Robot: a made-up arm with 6 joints.
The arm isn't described. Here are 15 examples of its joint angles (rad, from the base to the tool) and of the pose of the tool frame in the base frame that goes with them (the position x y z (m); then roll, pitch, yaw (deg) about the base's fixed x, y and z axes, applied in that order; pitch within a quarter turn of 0, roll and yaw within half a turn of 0).
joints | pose
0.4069 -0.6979 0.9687 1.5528 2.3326 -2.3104 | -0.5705 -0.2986 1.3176 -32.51 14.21 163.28
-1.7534 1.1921 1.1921 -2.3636 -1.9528 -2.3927 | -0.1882 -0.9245 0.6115 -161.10 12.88 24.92
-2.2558 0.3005 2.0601 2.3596 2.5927 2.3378 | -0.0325 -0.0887 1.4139 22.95 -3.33 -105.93
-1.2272 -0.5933 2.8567 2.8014 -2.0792 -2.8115 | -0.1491 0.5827 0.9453 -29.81 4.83 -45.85
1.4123 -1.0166 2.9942 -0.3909 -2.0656 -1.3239 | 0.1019 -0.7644 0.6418 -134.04 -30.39 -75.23
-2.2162 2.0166 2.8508 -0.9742 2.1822 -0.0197 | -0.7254 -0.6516 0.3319 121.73 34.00 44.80
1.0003 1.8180 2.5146 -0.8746 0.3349 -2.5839 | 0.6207 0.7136 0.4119 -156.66 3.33 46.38
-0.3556 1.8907 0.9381 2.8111 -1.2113 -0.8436 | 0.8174 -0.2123 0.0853 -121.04 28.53 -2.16
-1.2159 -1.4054 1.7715 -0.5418 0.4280 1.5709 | -0.5388 0.7723 0.6445 92.16 24.25 63.86
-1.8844 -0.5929 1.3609 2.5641 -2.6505 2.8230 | 0.2038 0.4605 1.3056 -2.44 44.11 -86.82
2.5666 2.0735 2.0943 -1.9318 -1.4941 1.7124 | -0.7599 0.5215 0.0240 -51.95 -61.83 -74.71
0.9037 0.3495 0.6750 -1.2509 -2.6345 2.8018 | 0.4512 0.3480 1.1216 -52.05 9.39 -103.75
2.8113 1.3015 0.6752 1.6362 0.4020 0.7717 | -0.9678 0.3594 0.6558 -67.41 58.37 -94.63
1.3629 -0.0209 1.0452 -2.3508 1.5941 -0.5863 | -0.0301 0.2506 1.3851 166.59 74.12 4.99
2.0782 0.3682 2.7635 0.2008 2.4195 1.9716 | 0.1531 0.1034 1.2812 2.39 32.31 -122.91
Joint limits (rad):
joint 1: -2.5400..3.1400
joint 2: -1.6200..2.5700
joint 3: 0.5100..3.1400
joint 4: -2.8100..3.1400
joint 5: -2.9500..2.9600
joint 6: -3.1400..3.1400
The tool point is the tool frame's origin. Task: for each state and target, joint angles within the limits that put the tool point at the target. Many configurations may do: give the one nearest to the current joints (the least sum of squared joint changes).
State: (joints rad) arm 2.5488 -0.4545 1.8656 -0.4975 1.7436 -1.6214
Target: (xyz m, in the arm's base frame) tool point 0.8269 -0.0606 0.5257
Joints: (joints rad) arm 2.8082 -1.1680 2.7277 -0.0706 1.8209 -1.6295
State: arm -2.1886 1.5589 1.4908 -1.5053 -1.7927 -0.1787
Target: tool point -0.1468 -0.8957 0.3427
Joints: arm -1.6064 1.3912 0.9821 -1.6773 -1.7309 -0.2207
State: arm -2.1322 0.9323 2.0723 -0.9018 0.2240 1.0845
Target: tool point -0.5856 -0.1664 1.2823
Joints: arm -2.5323 0.6527 2.1538 -0.8004 0.2113 1.0816
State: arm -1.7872 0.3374 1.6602 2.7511 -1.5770 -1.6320
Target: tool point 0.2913 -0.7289 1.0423
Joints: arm -1.2817 0.9487 1.5432 2.8845 -1.5515 -1.6412
